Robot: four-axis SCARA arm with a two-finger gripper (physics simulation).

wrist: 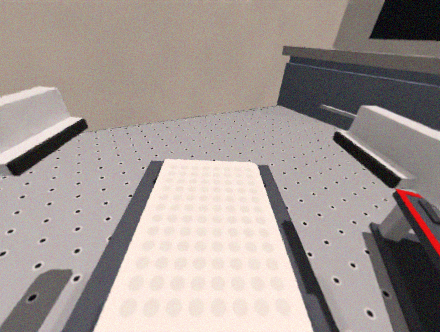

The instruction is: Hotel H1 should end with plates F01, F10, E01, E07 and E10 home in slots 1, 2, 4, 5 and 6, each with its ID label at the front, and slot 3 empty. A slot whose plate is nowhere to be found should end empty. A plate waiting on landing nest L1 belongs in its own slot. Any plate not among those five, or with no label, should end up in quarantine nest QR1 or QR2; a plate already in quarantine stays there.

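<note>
A white plate (211, 225) with rows of faint round wells lies flat on a dark nest (123, 235) in the lower middle of the wrist view. Its front edge is cut off by the bottom of the view, and no ID label shows on it. My gripper (215, 115) is open and empty. Its two white fingers with black pads stand wide apart, one at the left and one at the right, on either side of the plate's line and apart from it. Hotel H1 and its slots do not show.
A red-edged quarantine nest (422, 226) stands close by at the right edge, below the right finger, mostly cut off; whether it holds a plate cannot be told. A perforated grey deck (200, 137) stretches back to a beige wall. A dark blue cabinet (320, 90) stands at the back right.
</note>
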